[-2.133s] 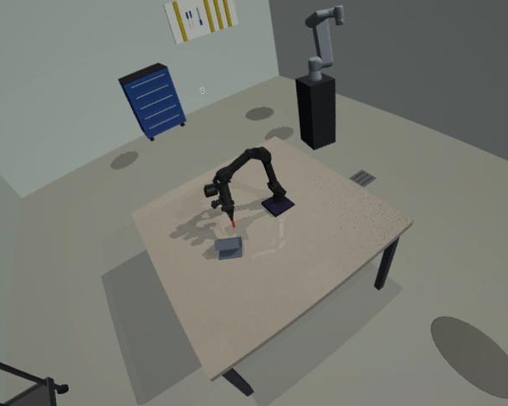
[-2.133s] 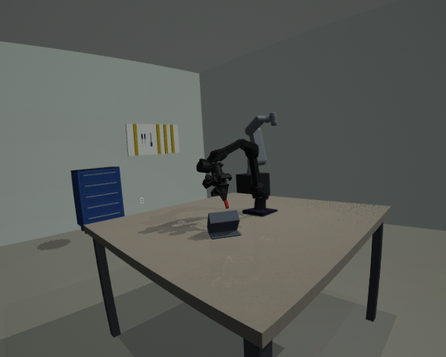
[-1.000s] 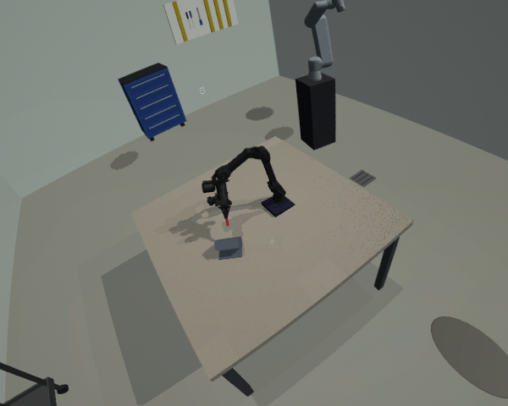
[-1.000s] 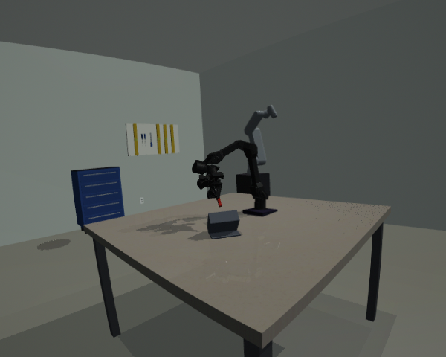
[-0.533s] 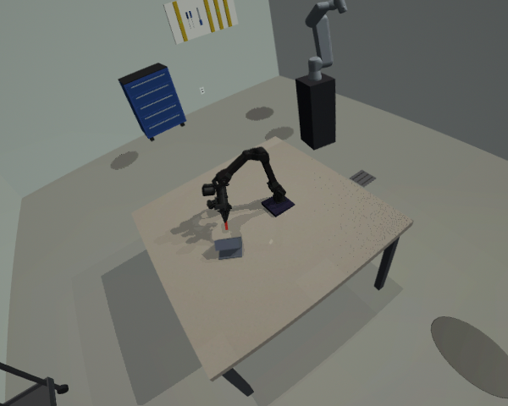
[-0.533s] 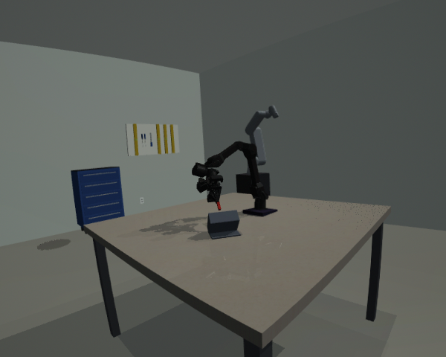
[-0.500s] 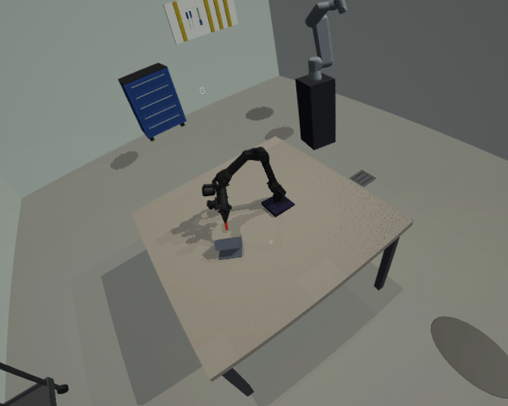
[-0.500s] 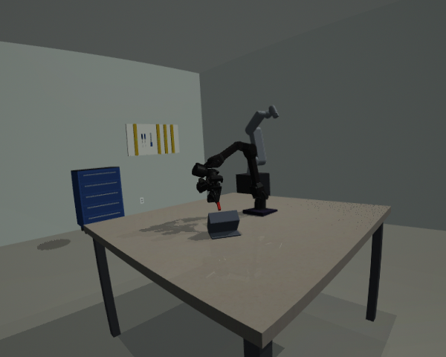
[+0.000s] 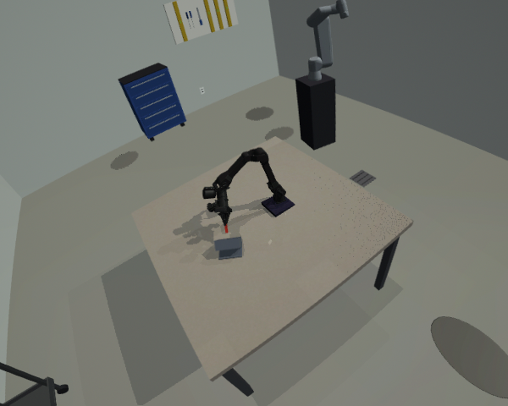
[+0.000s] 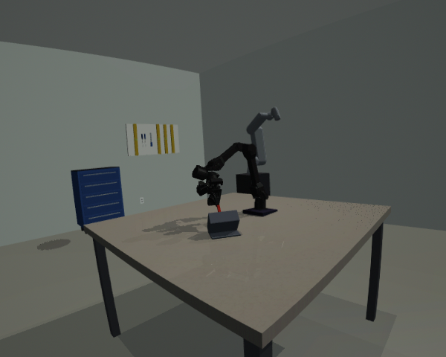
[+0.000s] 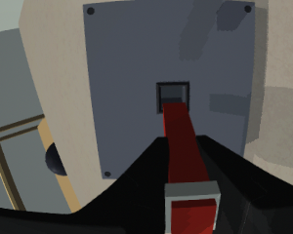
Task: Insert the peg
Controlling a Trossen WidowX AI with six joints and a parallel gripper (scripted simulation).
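My gripper tip is 7 cm to the right of the grey sloped panel, 7 cm above it and 2 cm short of it. From my gripper tip the other things lie so: red square peg: 1 cm to the right, 1 cm behind, 1 cm above.
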